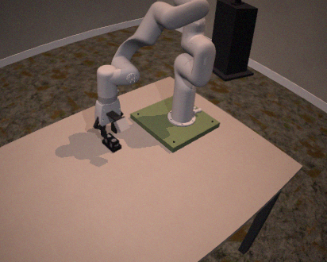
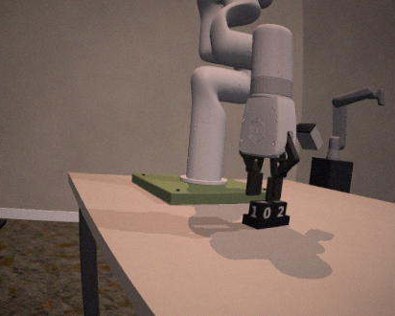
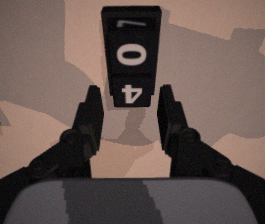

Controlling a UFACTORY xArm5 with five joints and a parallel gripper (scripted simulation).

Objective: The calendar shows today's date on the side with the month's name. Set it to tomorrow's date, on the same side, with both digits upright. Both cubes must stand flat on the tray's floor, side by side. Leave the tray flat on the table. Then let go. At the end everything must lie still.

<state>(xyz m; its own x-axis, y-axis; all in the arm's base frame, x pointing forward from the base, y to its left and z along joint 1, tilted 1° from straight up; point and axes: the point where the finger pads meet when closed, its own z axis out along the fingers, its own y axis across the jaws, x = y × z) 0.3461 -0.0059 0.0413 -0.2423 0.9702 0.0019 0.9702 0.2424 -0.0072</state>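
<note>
The black calendar tray lies 6 cm below my hand and 2 cm to the left of it.
</note>
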